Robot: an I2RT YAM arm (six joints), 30 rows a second.
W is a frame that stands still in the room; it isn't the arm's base.
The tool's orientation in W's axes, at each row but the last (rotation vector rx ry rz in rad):
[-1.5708 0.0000 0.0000]
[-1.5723 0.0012 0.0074]
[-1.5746 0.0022 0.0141]
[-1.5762 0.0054 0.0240]
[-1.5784 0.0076 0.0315]
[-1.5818 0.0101 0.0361]
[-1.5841 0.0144 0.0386]
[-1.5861 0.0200 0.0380]
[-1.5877 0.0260 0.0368]
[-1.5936 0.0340 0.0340]
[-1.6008 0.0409 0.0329]
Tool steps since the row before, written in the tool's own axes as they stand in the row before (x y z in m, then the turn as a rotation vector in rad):
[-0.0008 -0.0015 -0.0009 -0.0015 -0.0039 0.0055]
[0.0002 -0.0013 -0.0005 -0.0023 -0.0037 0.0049]
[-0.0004 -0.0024 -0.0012 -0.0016 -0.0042 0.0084]
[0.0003 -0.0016 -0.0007 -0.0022 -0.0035 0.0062]
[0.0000 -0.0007 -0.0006 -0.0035 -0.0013 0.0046]
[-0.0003 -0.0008 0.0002 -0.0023 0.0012 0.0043]
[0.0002 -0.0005 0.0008 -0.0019 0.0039 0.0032]
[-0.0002 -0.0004 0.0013 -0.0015 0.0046 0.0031]
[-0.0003 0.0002 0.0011 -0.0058 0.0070 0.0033]
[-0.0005 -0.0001 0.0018 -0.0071 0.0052 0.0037]
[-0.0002 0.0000 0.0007 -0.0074 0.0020 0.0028]
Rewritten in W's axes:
[-0.0008 -0.0009 0.0015 -0.0015 0.0055 0.0039]
[0.0002 -0.0005 0.0013 -0.0023 0.0049 0.0037]
[-0.0004 -0.0012 0.0024 -0.0016 0.0084 0.0042]
[0.0003 -0.0007 0.0016 -0.0022 0.0062 0.0035]
[0.0000 -0.0006 0.0007 -0.0035 0.0046 0.0014]
[-0.0003 0.0002 0.0008 -0.0024 0.0042 -0.0012]
[0.0002 0.0008 0.0005 -0.0021 0.0031 -0.0039]
[-0.0002 0.0013 0.0004 -0.0017 0.0030 -0.0046]
[-0.0003 0.0011 -0.0002 -0.0061 0.0031 -0.0068]
[-0.0005 0.0018 0.0001 -0.0073 0.0036 -0.0050]
[-0.0002 0.0007 0.0000 -0.0075 0.0028 -0.0017]

